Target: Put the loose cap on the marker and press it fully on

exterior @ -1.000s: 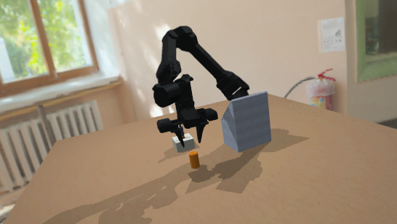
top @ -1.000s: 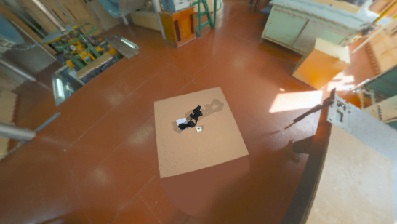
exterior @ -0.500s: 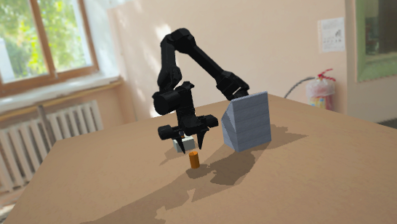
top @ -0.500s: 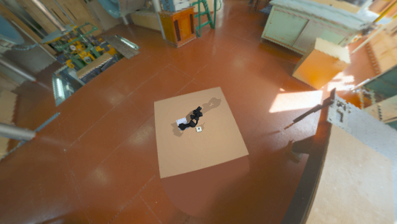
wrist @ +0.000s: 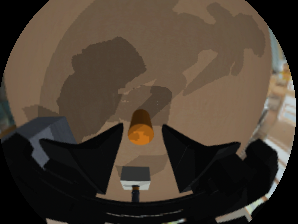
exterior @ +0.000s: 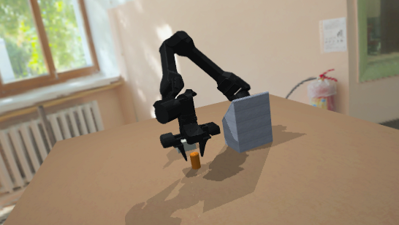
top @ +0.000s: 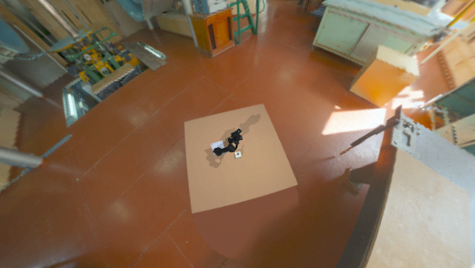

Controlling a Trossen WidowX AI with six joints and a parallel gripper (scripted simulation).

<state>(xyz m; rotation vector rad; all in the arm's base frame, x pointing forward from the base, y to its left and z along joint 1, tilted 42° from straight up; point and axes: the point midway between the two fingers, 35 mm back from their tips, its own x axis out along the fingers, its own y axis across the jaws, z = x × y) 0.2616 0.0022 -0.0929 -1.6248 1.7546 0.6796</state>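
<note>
Now: the orange cap 10 mm below my gripper tip. Round my gripper tip: grey holder block 180 mm to the right, 30 mm behind, 10 mm below.
</note>
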